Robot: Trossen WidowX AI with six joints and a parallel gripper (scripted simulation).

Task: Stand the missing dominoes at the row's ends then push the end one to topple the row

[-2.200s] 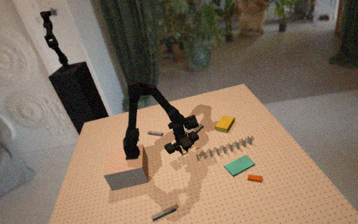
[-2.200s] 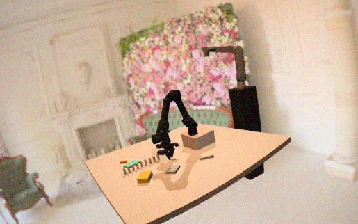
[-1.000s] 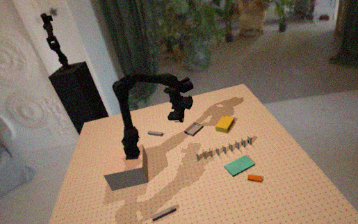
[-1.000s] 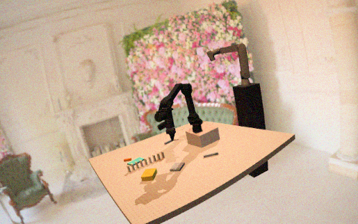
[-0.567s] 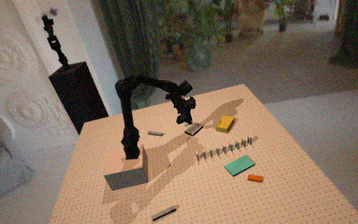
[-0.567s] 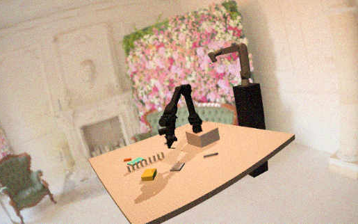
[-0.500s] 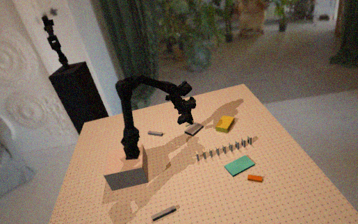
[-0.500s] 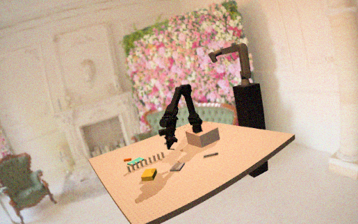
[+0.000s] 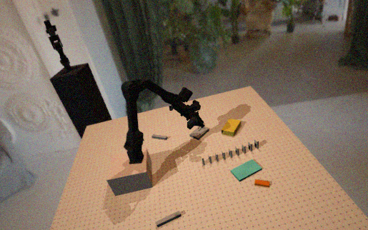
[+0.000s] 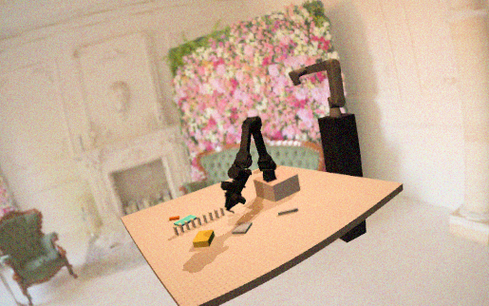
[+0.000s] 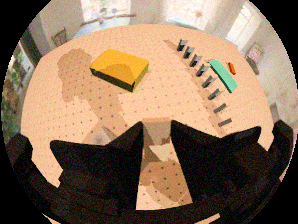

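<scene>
Now: the grey plate 100 mm below my gripper tip, 60 mm to the left of it and 40 mm behind it. Round my gripper tip: orange block (360 mm to the right, 250 mm ahead, 100 mm below); then yellow block (150 mm ahead, 90 mm below, 60 mm to the left); then teal tile (270 mm to the right, 190 mm ahead, 100 mm below).
</scene>
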